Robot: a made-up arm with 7 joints. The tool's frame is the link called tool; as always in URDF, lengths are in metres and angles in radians. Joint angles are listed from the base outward.
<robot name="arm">
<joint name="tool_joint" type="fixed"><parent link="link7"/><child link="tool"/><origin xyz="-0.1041 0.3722 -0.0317"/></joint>
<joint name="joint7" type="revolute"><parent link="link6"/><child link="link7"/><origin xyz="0.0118 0.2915 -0.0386"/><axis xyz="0 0 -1"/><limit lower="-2.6" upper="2.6"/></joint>
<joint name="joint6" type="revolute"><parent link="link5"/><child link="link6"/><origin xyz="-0.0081 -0.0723 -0.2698"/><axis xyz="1 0 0"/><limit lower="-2.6" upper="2.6"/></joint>
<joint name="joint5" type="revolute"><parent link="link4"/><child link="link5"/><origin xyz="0.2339 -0.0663 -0.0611"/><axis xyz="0 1 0"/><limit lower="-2.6" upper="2.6"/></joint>
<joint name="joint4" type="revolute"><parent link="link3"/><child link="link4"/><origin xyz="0.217 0.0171 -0.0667"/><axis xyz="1 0 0"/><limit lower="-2.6" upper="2.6"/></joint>
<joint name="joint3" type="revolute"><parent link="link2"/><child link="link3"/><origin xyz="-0.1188 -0.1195 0.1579"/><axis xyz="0 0 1"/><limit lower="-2.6" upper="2.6"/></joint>
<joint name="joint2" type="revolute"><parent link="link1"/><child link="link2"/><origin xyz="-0.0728 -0.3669 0.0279"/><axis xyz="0 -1 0"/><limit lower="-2.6" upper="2.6"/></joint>
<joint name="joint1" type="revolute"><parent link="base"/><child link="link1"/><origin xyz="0 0 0.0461"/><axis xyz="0 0 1"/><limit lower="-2.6" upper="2.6"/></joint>
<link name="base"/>
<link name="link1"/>
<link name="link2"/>
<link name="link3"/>
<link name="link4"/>
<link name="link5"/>
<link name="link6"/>
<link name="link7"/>
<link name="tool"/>
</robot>
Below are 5 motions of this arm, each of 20 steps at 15 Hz.
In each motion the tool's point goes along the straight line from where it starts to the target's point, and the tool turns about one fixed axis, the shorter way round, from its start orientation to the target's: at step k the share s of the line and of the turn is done. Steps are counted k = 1, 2, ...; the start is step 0. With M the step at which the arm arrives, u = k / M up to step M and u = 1 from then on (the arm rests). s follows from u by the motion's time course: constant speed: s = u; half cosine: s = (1 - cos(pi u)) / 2; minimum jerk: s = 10 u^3 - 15 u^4 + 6 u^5.
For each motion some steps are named. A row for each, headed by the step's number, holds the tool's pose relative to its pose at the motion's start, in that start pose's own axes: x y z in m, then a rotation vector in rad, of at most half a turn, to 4 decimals.
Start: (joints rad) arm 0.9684 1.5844 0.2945 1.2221 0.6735 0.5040 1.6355
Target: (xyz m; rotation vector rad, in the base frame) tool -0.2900 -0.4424 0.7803 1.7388 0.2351 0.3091
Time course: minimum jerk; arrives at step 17
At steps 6, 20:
6: -0.0899 -0.0067 0.0739 0.2723 -0.1661 0.0429
20: -0.3749 -0.0281 0.3084 1.1358 -0.6929 0.1789

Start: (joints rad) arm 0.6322 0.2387 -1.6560 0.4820 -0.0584 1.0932 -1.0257
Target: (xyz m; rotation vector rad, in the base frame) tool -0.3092 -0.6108 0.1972 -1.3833 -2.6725 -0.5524
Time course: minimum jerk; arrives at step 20
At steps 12, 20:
12: 0.0157 0.1713 0.3545 -0.7047 -0.9822 0.9103
20: 0.0230 0.2509 0.5194 -1.0325 -1.4390 1.3337

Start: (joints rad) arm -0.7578 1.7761 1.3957 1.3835 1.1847 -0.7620 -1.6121
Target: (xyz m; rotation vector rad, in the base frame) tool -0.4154 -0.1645 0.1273 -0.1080 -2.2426 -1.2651
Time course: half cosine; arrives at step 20
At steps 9, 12, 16, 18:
9: -0.0535 0.0016 0.0790 0.2212 0.1682 0.4702
12: -0.0831 0.0025 0.1227 0.3433 0.2610 0.7296
16: -0.1148 0.0035 0.1695 0.4744 0.3606 1.0082
18: -0.1238 0.0037 0.1828 0.5117 0.3889 1.0874

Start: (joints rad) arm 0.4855 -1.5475 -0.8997 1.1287 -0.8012 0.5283 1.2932
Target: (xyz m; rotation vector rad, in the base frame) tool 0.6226 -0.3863 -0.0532 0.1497 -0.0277 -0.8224
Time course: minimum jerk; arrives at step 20
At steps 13, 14, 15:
13: -0.2071 -0.2319 0.1839 -0.0943 0.0373 0.9362
14: -0.2266 -0.2537 0.2012 -0.1031 0.0408 1.0245
15: -0.2427 -0.2718 0.2155 -0.1105 0.0437 1.0974

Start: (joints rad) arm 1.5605 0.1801 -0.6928 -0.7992 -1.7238 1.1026 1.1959
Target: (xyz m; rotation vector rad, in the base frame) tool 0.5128 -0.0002 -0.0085 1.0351 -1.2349 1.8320
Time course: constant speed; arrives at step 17
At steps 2, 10, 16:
2: -0.0258 -0.0252 0.0039 0.0016 -0.0278 0.1183
10: -0.1289 -0.1261 0.0195 0.0078 -0.1392 0.5914
16: -0.2063 -0.2018 0.0312 0.0125 -0.2228 0.9463

